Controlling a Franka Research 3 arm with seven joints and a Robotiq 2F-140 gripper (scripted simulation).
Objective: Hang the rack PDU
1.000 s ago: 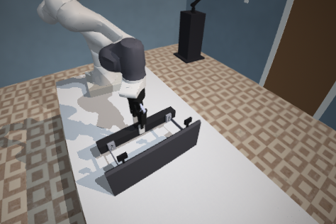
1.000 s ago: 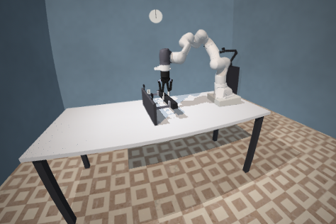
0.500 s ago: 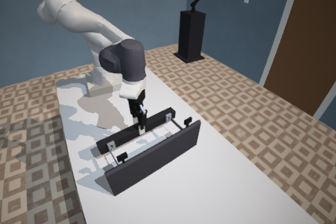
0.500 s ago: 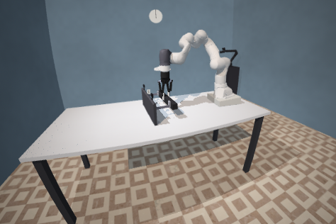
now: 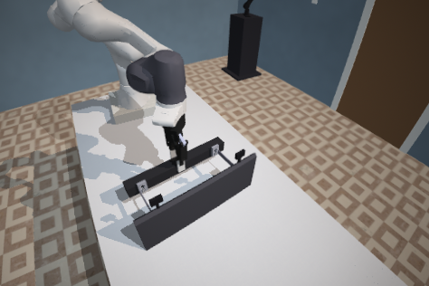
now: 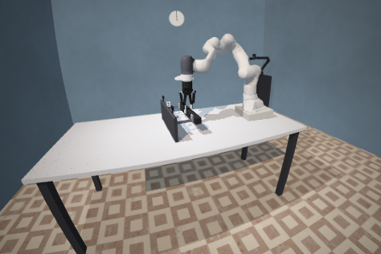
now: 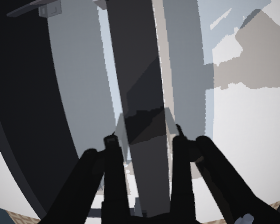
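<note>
The rack PDU is 2 cm ahead of my hand and 2 cm below it. Also, from my hand: dark panel: 16 cm ahead, 2 cm to the left, 5 cm below.
</note>
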